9 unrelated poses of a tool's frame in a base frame.
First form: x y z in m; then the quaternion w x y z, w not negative.
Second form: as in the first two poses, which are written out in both.
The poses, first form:
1: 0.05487 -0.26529 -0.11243 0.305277 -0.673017 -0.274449 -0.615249
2: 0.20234 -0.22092 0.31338 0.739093 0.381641 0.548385 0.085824
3: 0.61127 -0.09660 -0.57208 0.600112 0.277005 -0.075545 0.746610
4: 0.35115 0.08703 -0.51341 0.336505 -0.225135 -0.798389 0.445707
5: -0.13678 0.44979 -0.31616 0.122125 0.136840 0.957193 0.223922
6: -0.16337 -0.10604 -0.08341 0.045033 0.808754 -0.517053 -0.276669
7: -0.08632 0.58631 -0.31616 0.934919 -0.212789 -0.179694 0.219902
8: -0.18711 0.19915 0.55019 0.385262 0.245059 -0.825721 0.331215
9: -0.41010 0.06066 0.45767 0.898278 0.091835 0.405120 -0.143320
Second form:
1: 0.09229 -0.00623 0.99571 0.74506 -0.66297 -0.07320 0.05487 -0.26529 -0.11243
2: 0.38382 0.54544 -0.74511 0.29171 0.69397 0.65827 0.20234 -0.22092 0.31338
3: -0.12627 0.85425 0.50430 -0.93795 -0.26832 0.21966 0.61127 -0.09660 -0.57208
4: -0.67216 0.65946 0.33663 0.05953 0.50132 -0.86321 0.35115 0.08703 -0.51341
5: -0.93272 0.31666 -0.17251 0.20727 0.86227 0.46210 -0.13678 0.44979 -0.31616
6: 0.31222 -0.86126 -0.40095 -0.81142 -0.46126 0.35895 -0.16337 -0.10604 -0.08341
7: 0.83871 0.48766 0.24241 -0.33471 0.81273 -0.47691 -0.08632 0.58631 -0.31616
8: -0.58304 -0.14949 0.79857 -0.65991 0.66049 -0.35816 -0.18711 0.19915 0.55019
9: 0.63067 -0.18307 -0.75414 0.33189 0.94205 0.04886 -0.41010 0.06066 0.45767
